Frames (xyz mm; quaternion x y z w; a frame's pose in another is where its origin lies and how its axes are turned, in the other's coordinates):
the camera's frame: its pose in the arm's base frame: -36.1 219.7 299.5 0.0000 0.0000 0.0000 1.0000
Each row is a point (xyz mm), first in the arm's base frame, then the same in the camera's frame.
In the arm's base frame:
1: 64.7 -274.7 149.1
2: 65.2 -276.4 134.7
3: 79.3 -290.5 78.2
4: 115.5 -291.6 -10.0
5: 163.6 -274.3 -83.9
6: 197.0 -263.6 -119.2
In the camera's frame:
1: 100.8 -494.4 -150.4
2: 101.3 -496.1 -164.8
3: 115.4 -510.2 -221.3
4: 151.6 -511.3 -309.5
5: 199.7 -494.0 -383.4
6: 233.1 -483.3 -418.7

